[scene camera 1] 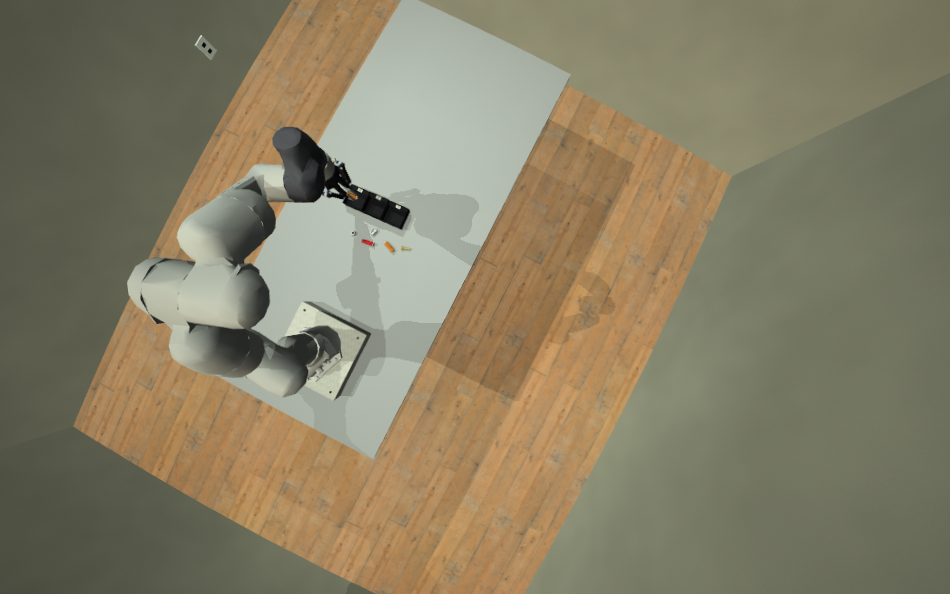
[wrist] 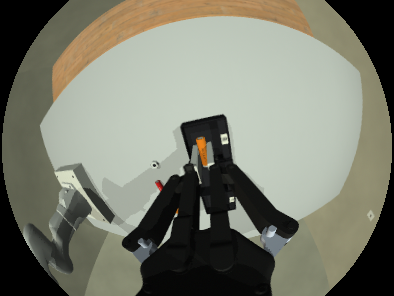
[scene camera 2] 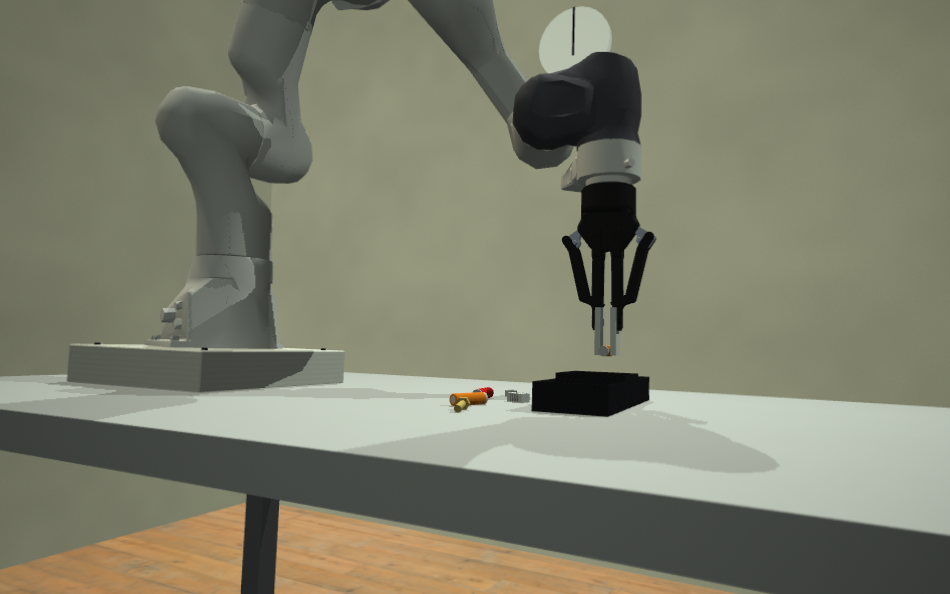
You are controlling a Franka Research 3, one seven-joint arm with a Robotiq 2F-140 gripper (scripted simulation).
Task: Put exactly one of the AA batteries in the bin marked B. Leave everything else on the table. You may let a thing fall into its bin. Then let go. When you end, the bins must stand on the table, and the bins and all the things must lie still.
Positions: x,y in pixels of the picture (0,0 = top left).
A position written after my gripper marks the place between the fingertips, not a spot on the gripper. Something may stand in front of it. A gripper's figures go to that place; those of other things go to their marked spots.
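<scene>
My gripper (wrist: 203,150) is 21 cm from the lens, and then there's a black bin (wrist: 220,139) that's 24 cm from the lens.
</scene>
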